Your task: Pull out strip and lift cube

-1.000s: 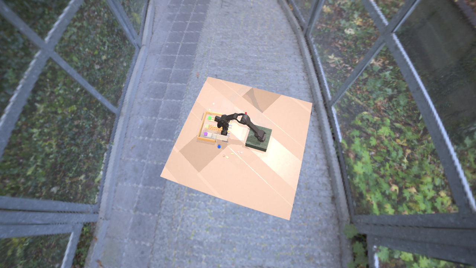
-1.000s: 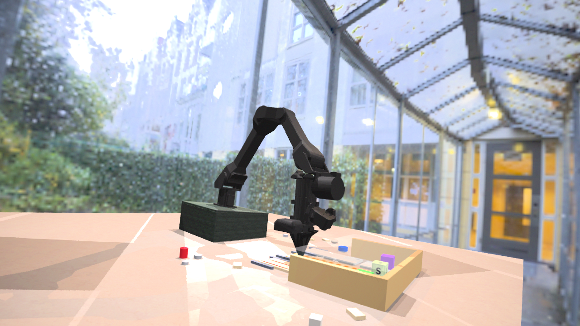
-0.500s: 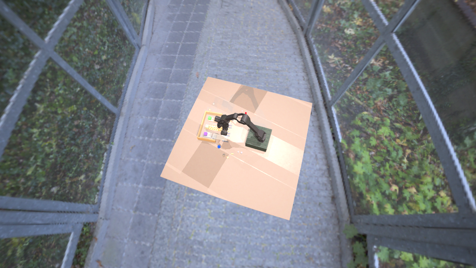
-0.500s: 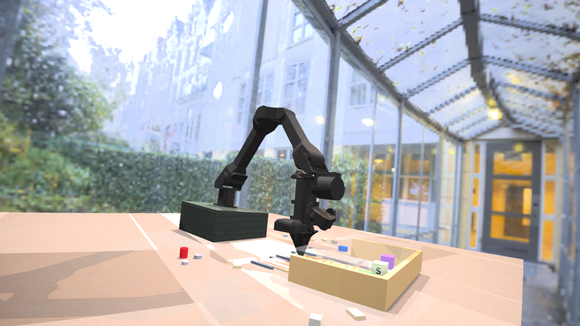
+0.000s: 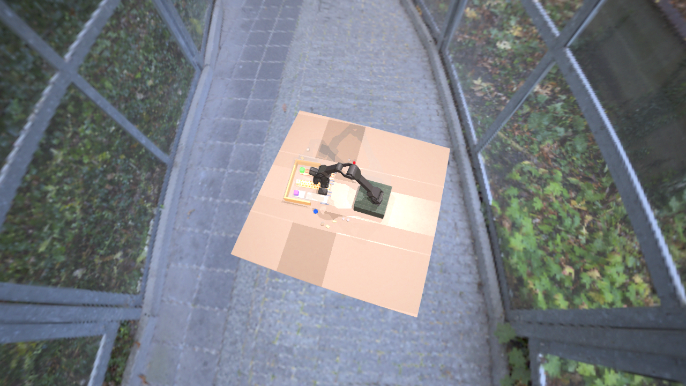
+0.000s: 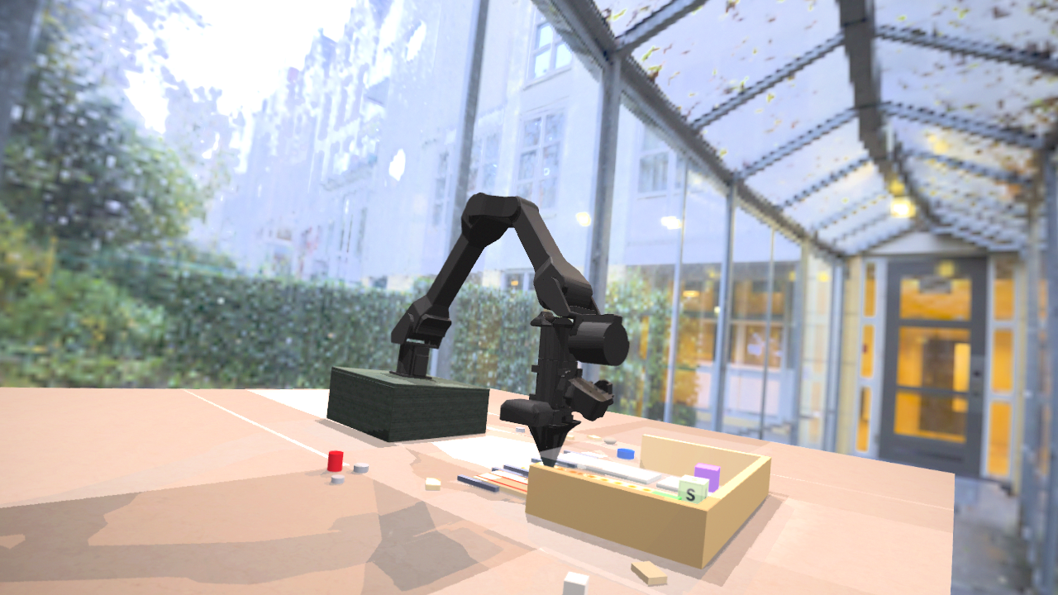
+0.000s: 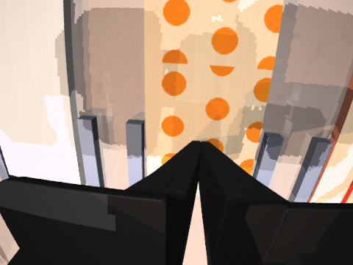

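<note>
My gripper tip is 10 cm to the right of the white strip and 2 cm short of it.
</note>
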